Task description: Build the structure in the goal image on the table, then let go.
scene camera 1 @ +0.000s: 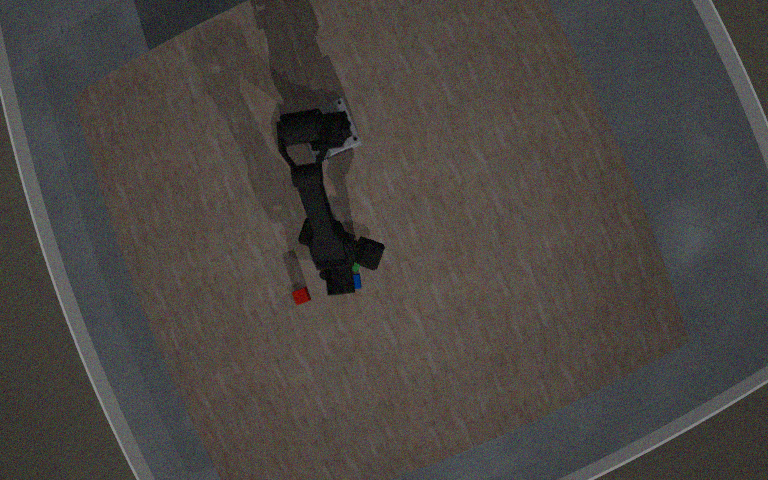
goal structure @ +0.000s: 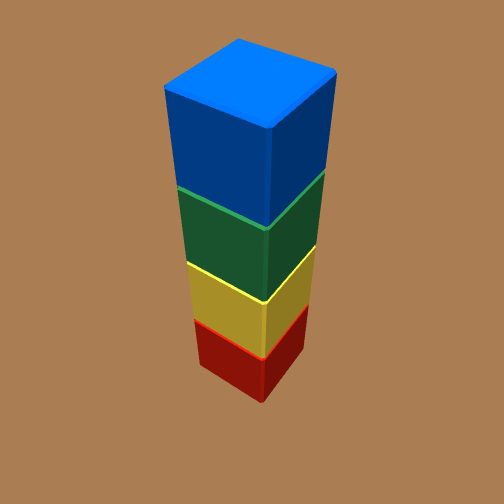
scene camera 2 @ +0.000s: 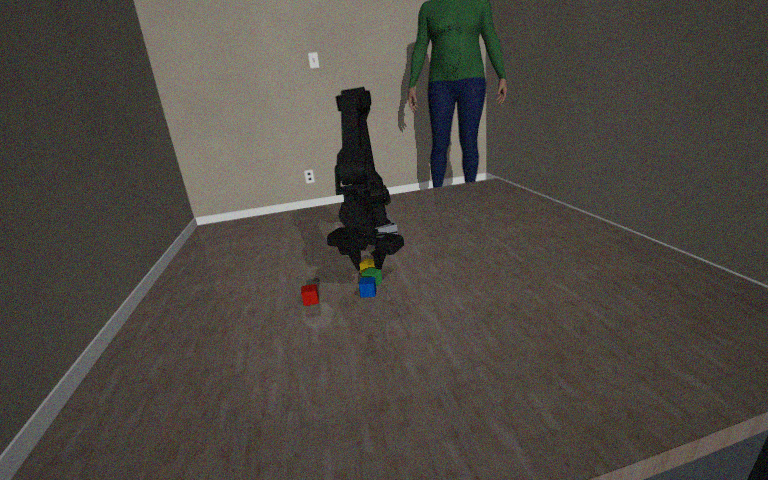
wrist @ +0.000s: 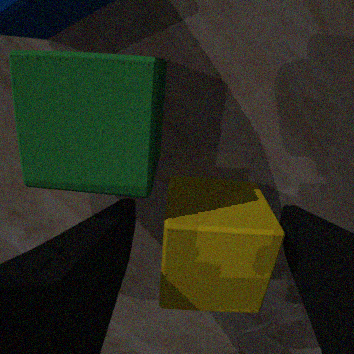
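My gripper [scene camera 2: 370, 268] [wrist: 208, 213] is open, its fingers pointing down on either side of a yellow cube [scene camera 2: 367, 264] [wrist: 220, 265]. In the wrist view the yellow cube sits closer to the right finger, and the fingers do not grip it. A green cube [scene camera 1: 355, 267] [scene camera 2: 373, 275] [wrist: 85, 122] is beside it, ahead of the left finger. A blue cube [scene camera 1: 357, 281] [scene camera 2: 367, 287] [wrist: 35, 15] is just beyond the green one. A red cube [scene camera 1: 301, 295] [scene camera 2: 309, 294] lies apart, to the left in both scene views. The arm hides the yellow cube in the first scene view.
The arm's light base plate [scene camera 1: 352, 141] [scene camera 2: 388, 228] is behind the cubes. A person in a green top [scene camera 2: 456, 42] stands near the back wall [scene camera 2: 243, 113] in the second scene view. The wooden table top [scene camera 1: 481, 254] [scene camera 2: 453, 350] bears the cubes and arm.
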